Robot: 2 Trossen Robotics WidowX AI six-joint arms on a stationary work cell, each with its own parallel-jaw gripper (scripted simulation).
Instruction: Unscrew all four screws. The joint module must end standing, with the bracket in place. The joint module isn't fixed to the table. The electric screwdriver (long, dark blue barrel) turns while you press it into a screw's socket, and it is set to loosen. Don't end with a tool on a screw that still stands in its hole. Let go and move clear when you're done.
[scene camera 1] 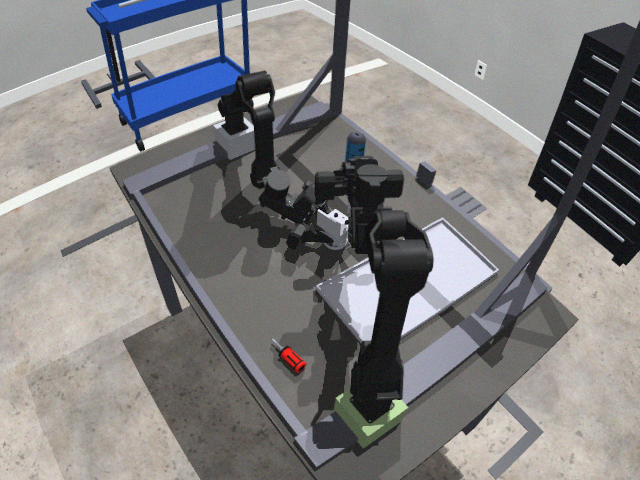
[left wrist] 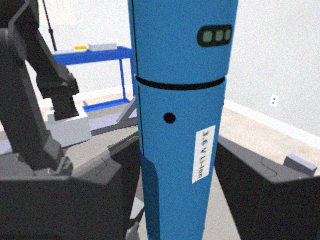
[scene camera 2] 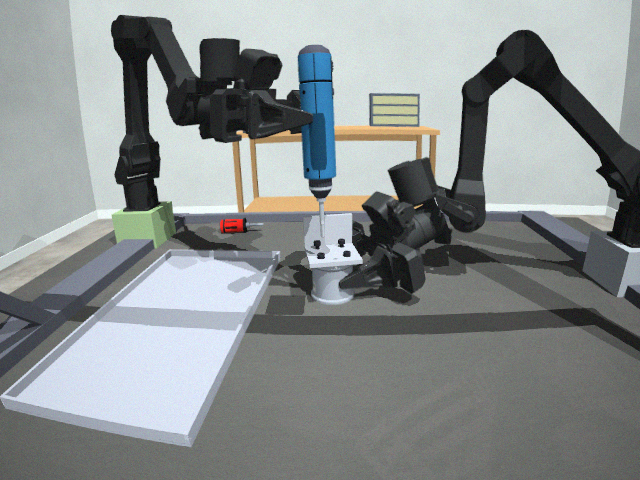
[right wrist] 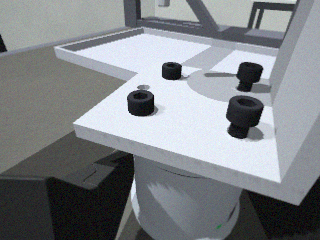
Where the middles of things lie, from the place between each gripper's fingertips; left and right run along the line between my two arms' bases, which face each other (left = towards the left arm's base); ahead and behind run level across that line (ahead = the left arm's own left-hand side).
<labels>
The joint module point(scene camera 2: 326, 290) lies 2 cm to the left of my right hand, 2 cm behind it and 1 cm below it. The rest, counted from my right hand: white tray point(scene camera 2: 146, 356) (21 cm to the left, 14 cm behind, 3 cm below); white bracket point(scene camera 2: 337, 226) (4 cm above, 2 cm to the left, 2 cm behind).
Now: left hand 2 cm short of the white bracket, 3 cm to the left of it and 18 cm above it. Round my left hand: white tray: 10 cm behind, 16 cm to the left, 25 cm below; then joint module: 1 cm ahead, 3 cm to the right, 22 cm below.
</labels>
